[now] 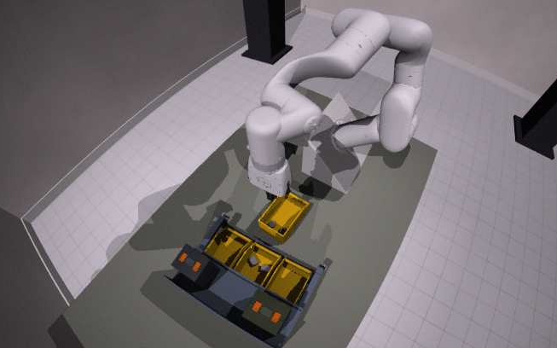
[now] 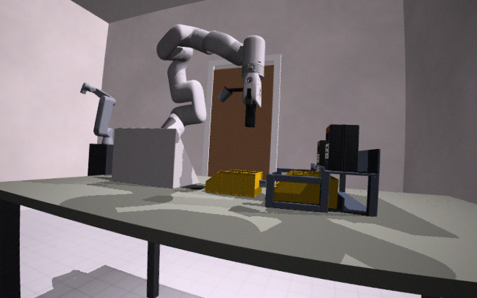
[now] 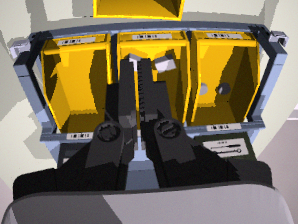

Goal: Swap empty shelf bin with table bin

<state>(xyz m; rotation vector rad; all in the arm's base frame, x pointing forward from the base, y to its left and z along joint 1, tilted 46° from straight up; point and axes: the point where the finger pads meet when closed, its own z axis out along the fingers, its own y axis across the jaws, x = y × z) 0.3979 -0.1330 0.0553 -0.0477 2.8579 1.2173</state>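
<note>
My hand is 230 mm above the shelf's front bar, 80 mm short of it and 30 mm to the right of it. From my hand the other things lie so: black box: 280 mm ahead, 80 mm to the right, 80 mm below.
</note>
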